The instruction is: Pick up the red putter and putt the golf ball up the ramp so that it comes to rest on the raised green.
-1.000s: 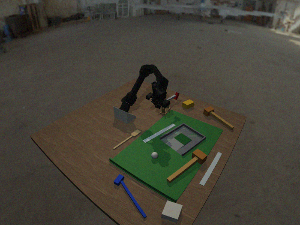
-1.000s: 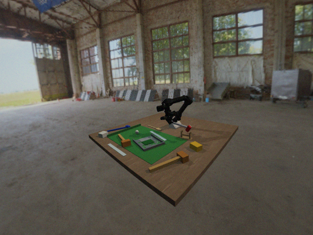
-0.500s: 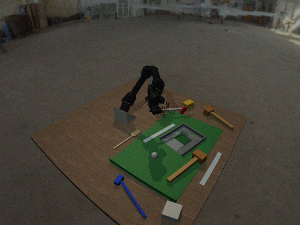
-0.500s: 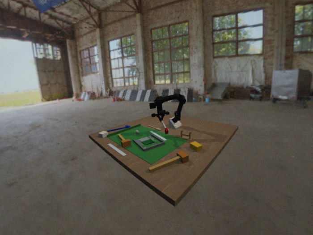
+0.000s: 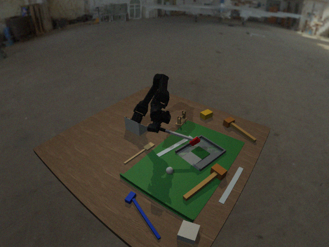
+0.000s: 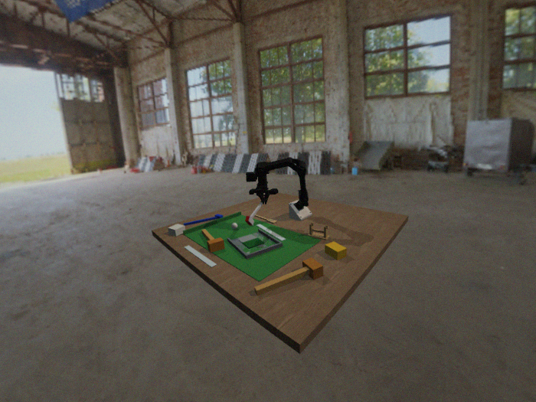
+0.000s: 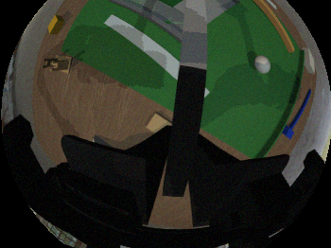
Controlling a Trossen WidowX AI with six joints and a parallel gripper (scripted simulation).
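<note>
My gripper tip is 150 mm above the tan paddle, 80 mm past it and 70 mm to the left of it. Also, from my gripper tip: green mat 210 mm ahead, 150 mm below, 40 mm to the left; red putter 110 mm ahead, 50 mm to the left; white golf ball 170 mm ahead, 130 mm below, 120 mm to the right.
</note>
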